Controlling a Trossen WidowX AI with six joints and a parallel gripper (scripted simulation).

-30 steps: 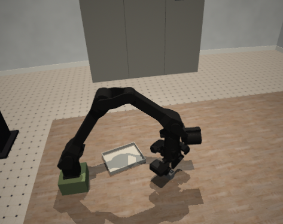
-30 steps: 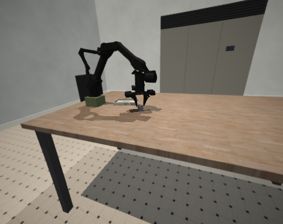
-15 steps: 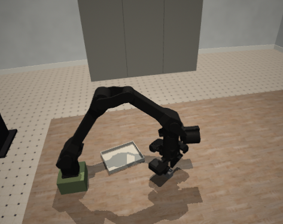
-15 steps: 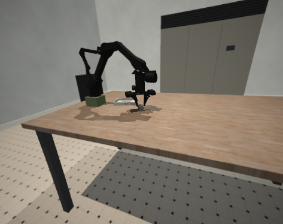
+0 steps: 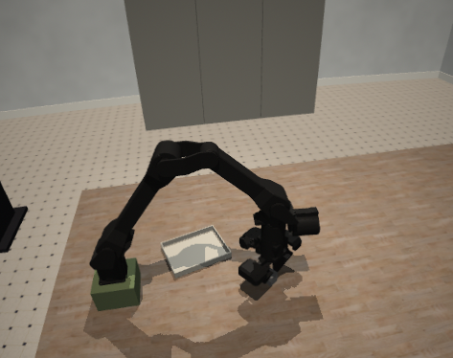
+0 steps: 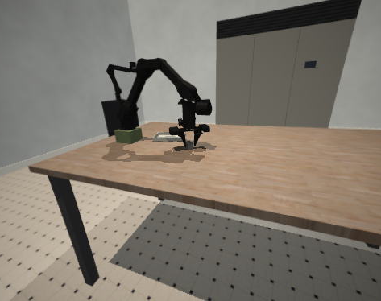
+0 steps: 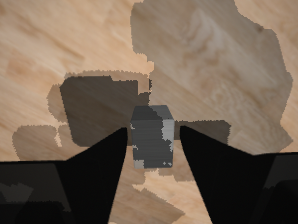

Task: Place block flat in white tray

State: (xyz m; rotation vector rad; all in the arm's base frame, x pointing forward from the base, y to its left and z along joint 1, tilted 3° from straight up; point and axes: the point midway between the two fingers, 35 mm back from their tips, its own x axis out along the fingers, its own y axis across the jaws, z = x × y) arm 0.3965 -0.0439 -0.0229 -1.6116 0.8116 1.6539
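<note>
The grey block is 3 cm below my hand. Round my hand: white tray (18 cm behind, 14 cm to the left, 4 cm below).
</note>
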